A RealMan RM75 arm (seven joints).
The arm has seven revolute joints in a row. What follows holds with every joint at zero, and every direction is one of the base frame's. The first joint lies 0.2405 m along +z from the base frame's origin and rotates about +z. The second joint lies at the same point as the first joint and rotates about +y. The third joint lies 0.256 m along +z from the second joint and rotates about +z. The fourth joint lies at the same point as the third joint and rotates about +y. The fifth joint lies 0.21 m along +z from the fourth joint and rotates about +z. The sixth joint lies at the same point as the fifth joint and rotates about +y. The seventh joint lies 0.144 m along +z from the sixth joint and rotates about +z. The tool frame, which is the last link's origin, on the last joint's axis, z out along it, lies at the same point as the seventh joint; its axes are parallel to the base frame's.
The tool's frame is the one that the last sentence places.
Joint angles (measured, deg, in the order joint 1, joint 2, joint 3, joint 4, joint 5, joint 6, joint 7), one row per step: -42.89, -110.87, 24.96, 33.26, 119.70, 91.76, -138.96; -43.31, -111.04, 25.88, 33.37, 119.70, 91.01, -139.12; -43.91, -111.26, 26.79, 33.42, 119.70, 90.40, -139.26; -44.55, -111.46, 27.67, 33.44, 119.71, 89.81, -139.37; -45.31, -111.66, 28.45, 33.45, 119.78, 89.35, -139.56; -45.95, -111.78, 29.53, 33.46, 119.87, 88.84, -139.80; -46.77, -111.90, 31.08, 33.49, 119.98, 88.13, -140.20; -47.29, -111.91, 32.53, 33.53, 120.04, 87.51, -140.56; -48.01, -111.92, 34.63, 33.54, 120.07, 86.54, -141.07; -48.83, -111.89, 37.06, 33.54, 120.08, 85.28, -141.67; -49.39, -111.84, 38.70, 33.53, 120.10, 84.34, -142.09; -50.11, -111.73, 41.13, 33.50, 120.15, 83.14, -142.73
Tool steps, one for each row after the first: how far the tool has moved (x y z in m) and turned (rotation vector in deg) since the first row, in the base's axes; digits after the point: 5 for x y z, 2 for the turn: 0.00289, 0.00243, -0.00268, -0.19, 0.73, -0.23; 0.00731, 0.00504, -0.00597, -0.52, 1.34, -0.71; 0.01196, 0.00768, -0.00917, -0.84, 1.95, -1.26; 0.01747, 0.01041, -0.01231, -1.25, 2.47, -1.90; 0.02204, 0.01266, -0.01551, -1.78, 3.26, -2.45; 0.02785, 0.01553, -0.01963, -2.50, 4.41, -3.15; 0.03144, 0.01746, -0.02262, -3.07, 5.53, -3.60; 0.03632, 0.02016, -0.02696, -3.82, 7.11, -4.19; 0.04162, 0.02349, -0.03160, -4.47, 9.01, -4.80; 0.04502, 0.02592, -0.03449, -4.80, 10.35, -5.17; 0.04923, 0.02868, -0.03862, -5.40, 12.31, -5.69
